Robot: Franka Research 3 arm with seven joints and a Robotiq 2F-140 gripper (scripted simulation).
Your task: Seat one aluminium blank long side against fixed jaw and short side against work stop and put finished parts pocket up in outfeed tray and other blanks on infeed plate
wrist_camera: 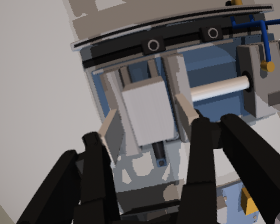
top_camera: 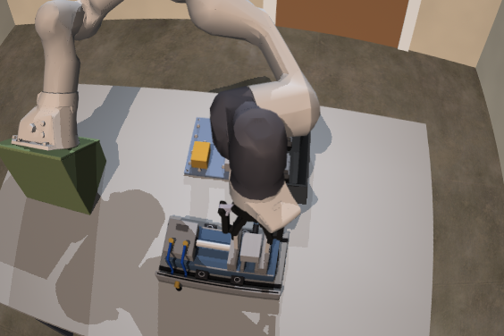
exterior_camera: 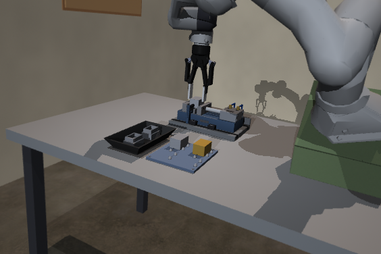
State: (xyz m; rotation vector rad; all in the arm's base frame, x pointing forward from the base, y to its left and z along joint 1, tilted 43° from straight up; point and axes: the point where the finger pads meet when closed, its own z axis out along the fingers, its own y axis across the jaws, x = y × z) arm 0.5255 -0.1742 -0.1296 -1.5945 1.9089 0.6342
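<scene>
My hand is 10 cm above the blue vise, 7 cm past it and 1 cm to the right of it. Round my hand: brass blank 30 cm to the left, 13 cm behind, 11 cm below; then aluminium blank 29 cm to the left, 11 cm below, 5 cm behind.
</scene>
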